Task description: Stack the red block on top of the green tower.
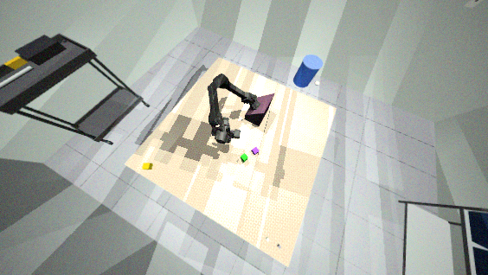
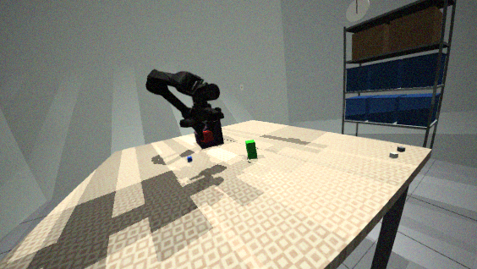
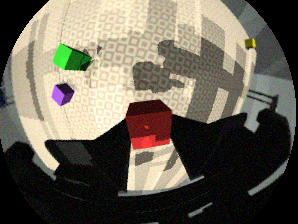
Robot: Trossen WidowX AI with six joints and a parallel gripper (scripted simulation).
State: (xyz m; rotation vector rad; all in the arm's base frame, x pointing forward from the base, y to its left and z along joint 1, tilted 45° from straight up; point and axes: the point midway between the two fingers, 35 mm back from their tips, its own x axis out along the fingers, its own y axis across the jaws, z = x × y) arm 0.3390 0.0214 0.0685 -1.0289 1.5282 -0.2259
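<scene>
My gripper tip is 22 cm to the right of the purple block, 10 cm above it and 6 cm past it. From my gripper tip the other things lie so: yellow block: 48 cm ahead, 36 cm to the right, 10 cm below; then small blue ball: 11 cm below, 11 cm behind, 9 cm to the right; then red block: 1 cm above.
</scene>
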